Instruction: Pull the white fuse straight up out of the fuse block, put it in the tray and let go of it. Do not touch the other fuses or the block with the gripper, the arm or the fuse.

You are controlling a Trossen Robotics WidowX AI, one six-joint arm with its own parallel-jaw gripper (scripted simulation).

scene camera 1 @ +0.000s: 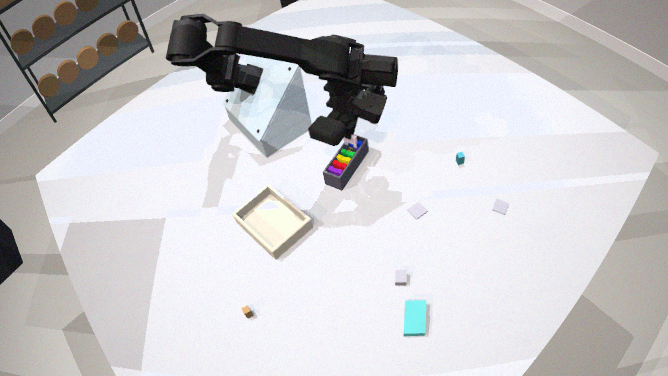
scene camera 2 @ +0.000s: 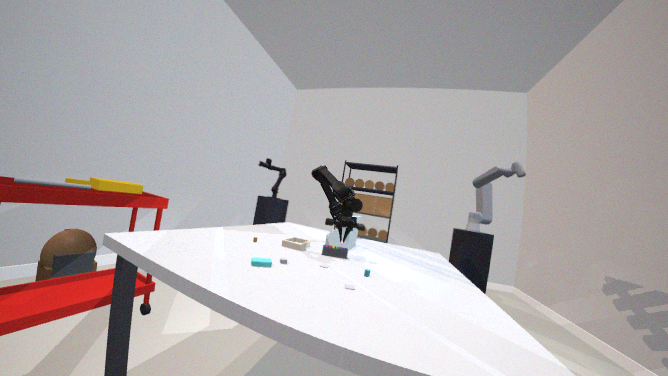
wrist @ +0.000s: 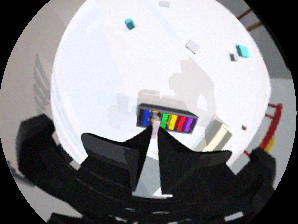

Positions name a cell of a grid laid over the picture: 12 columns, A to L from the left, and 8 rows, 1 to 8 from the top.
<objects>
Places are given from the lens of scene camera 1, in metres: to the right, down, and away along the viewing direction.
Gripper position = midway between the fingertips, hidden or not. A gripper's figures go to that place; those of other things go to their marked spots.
my gripper (scene camera 1: G3): 0.03, -0.10, 0.95
teal slab (scene camera 1: H7): 0.14, 0.21, 0.75
beige tray (scene camera 1: E5): -0.11, 0.07, 0.91
The marked spots on the beige tray and the teal slab are 0.33 m apart.
</objects>
